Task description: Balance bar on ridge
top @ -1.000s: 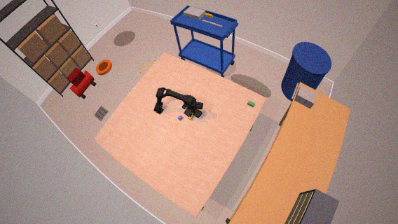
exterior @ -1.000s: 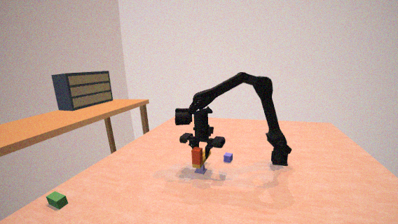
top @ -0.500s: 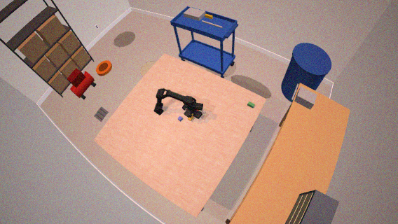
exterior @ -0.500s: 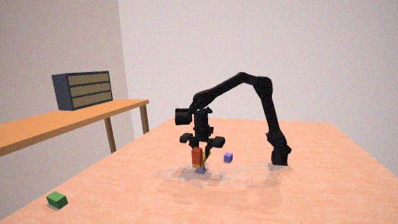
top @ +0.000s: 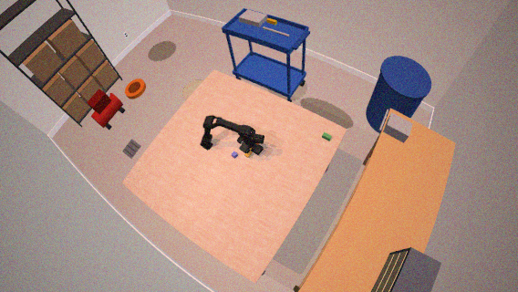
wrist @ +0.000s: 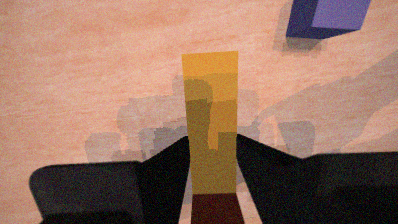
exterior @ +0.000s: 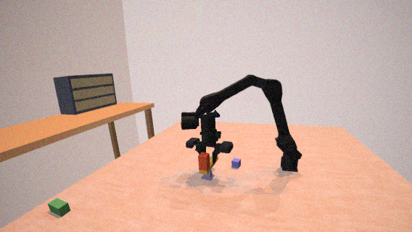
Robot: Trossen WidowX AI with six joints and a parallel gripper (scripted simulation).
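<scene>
Right now my gripper tip is 10 cm past the purple cube, 8 cm to the left of it and 3 cm above it. The rest, counted from my gripper tip: green block (41 cm ahead, 38 cm to the left, 3 cm below).
</scene>
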